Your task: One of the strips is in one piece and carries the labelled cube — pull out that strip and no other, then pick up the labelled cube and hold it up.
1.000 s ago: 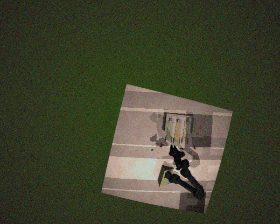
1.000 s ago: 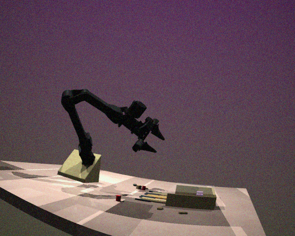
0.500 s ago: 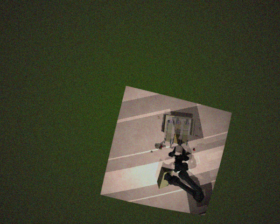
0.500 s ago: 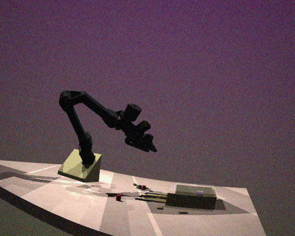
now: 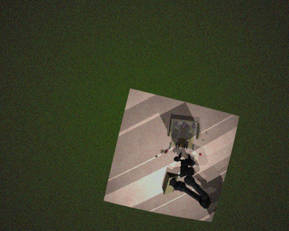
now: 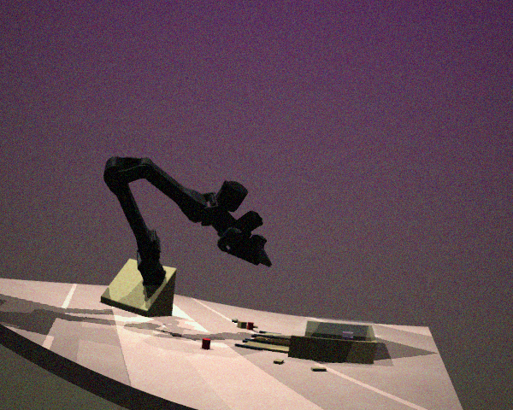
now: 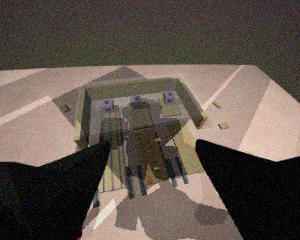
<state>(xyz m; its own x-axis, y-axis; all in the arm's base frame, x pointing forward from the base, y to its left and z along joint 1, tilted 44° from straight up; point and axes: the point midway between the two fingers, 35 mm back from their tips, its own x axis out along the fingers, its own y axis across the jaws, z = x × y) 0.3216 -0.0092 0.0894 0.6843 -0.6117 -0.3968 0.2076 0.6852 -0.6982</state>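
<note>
My gripper tip is 190 mm above the small tan block, 150 mm to the right of it and 70 mm past it.
</note>
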